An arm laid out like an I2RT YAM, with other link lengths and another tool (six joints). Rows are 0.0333 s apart.
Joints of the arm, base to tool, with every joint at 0 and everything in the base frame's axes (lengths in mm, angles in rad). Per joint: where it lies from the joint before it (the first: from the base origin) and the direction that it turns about. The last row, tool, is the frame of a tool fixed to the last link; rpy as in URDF.
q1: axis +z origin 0 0 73.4
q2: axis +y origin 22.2 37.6 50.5
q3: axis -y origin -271.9 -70.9 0
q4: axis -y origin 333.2 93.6 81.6
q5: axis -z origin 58.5 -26.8 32
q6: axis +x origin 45.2 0 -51.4
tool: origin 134 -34 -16 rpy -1.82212 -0.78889 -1.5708
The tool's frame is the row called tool.
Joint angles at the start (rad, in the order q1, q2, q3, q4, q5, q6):
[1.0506, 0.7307, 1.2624, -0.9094, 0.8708, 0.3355]
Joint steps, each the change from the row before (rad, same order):
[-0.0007, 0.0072, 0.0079, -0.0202, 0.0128, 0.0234]
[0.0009, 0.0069, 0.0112, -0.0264, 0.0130, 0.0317]
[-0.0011, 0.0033, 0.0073, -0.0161, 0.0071, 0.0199]
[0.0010, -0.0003, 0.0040, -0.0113, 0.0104, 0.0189]
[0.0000, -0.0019, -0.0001, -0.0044, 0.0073, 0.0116]
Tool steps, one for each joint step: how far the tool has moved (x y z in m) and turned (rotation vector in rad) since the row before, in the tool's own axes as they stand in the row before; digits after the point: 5 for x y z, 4 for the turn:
[0.00122, 0.00253, 0.00003, -0.0172, 0.0044, 0.0100]
[0.00170, 0.00301, -0.00083, -0.0174, 0.0019, 0.0153]
[0.00161, 0.00199, -0.00061, -0.0104, 0.0017, 0.0115]
[0.00195, 0.00216, -0.00091, -0.0071, 0.0039, 0.0146]
[0.00122, 0.00160, -0.00032, -0.0040, 0.0037, 0.0108]

